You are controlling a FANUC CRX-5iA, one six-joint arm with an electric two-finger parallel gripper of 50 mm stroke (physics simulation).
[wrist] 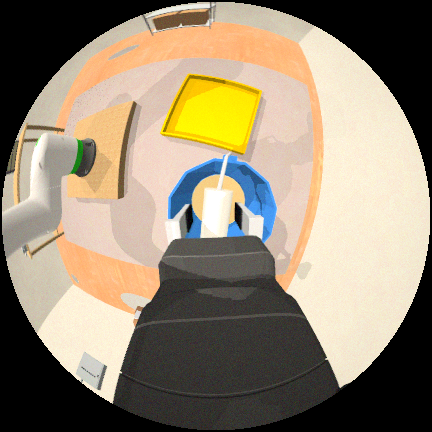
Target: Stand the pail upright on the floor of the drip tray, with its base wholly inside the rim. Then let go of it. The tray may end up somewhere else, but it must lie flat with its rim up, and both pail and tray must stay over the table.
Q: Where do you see a yellow drip tray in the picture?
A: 207, 109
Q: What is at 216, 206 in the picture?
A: A white handle grip.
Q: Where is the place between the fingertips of my gripper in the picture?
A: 213, 211
